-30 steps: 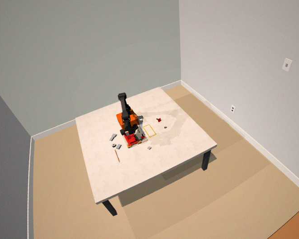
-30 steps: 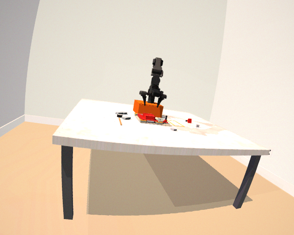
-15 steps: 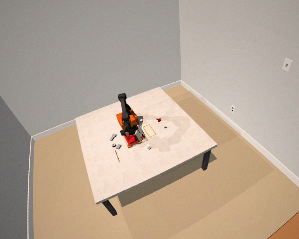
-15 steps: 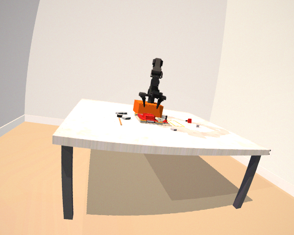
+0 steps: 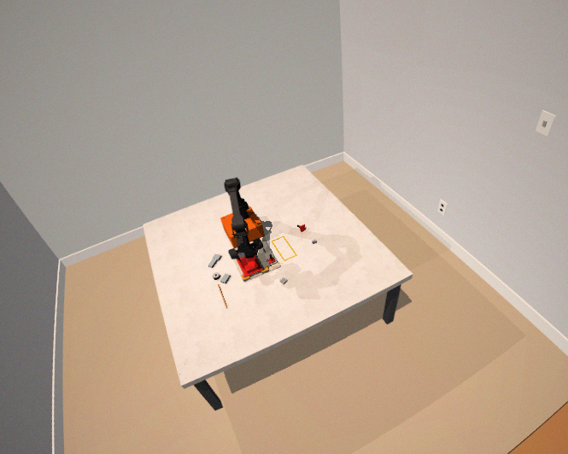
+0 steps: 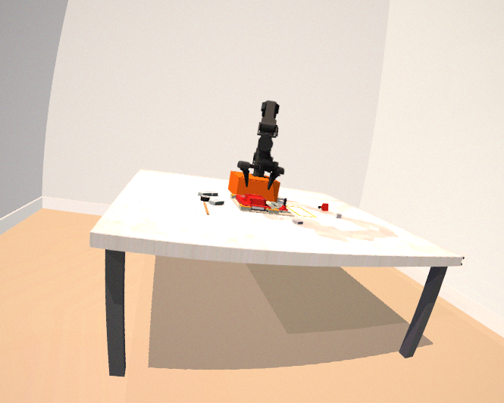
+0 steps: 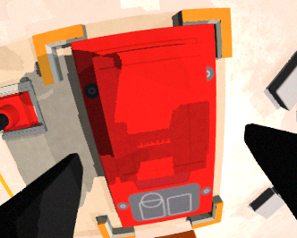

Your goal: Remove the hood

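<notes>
Now: gripper tip 4 cm above the red hood. Round my gripper tip: wheel: 20 cm to the right, 8 cm below, 4 cm behind; thin stick: 21 cm to the right, 11 cm ahead, 8 cm below.
</notes>
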